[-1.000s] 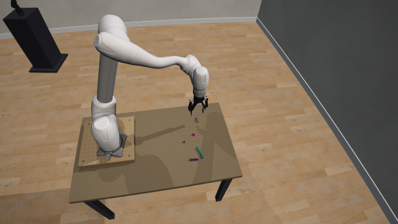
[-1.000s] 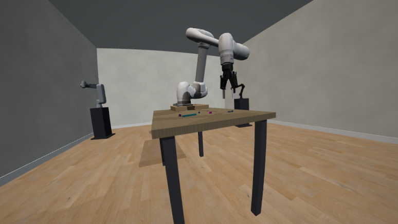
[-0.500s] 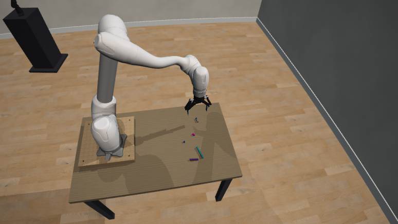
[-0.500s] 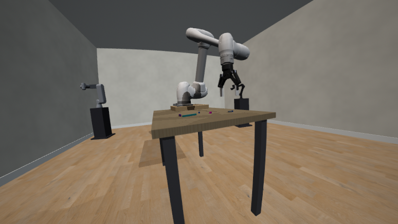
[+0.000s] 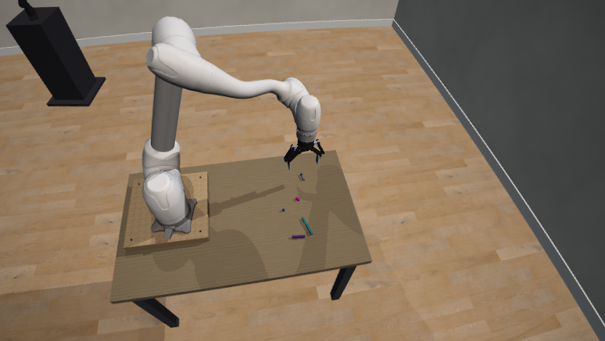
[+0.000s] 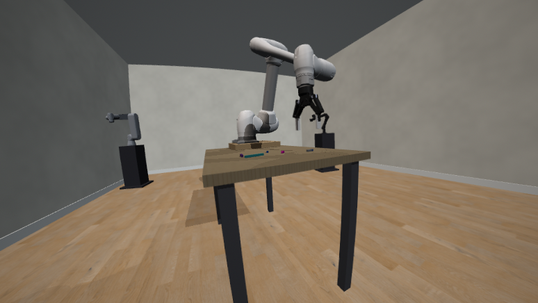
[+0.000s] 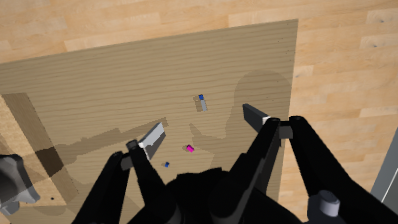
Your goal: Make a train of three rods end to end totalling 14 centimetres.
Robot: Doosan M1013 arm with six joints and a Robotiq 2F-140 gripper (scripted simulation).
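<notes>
The turquoise rod is 28 cm to the right of my hand, 12 cm below it and 2 cm ahead of it. From my hand the other things lie so: purple rod: 34 cm to the right, 12 cm below, 2 cm behind; then grey rod: 12 cm below; then magenta rod: 13 cm to the right, 12 cm below, 3 cm behind.
</notes>
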